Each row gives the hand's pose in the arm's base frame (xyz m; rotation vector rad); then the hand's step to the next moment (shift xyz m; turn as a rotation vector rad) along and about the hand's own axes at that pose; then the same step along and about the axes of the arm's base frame.
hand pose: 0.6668 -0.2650 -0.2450 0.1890 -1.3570 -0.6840
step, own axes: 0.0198 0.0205 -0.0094 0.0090 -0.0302 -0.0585
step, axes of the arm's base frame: 0.0169 0.0029 0.0246 0.0451 -0.0440 -0.0212
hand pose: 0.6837 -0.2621 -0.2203 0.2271 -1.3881 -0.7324
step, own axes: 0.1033 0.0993 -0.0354 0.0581 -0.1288 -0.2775
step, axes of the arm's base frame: 0.0672 0.0054 0.1313 0.2188 -0.2066 -0.0803
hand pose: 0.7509 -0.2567 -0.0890 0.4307 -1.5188 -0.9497
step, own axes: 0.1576 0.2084 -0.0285 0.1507 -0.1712 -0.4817
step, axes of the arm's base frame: 0.0482 -0.0020 0.2584 0.3830 -0.3644 -0.0673
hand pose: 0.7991 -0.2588 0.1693 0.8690 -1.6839 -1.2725
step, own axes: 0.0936 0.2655 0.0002 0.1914 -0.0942 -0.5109
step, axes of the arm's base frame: -0.0501 -0.0174 0.2765 0.3895 -0.3930 0.0198
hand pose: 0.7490 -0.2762 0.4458 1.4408 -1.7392 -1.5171
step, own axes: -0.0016 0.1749 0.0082 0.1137 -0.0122 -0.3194
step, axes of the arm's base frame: -0.0796 -0.0177 0.1550 0.2262 -0.2466 0.0561
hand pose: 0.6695 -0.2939 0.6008 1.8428 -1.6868 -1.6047
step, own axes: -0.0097 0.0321 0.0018 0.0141 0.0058 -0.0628
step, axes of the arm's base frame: -0.0187 -0.0025 0.0278 0.0413 -0.0448 0.0216
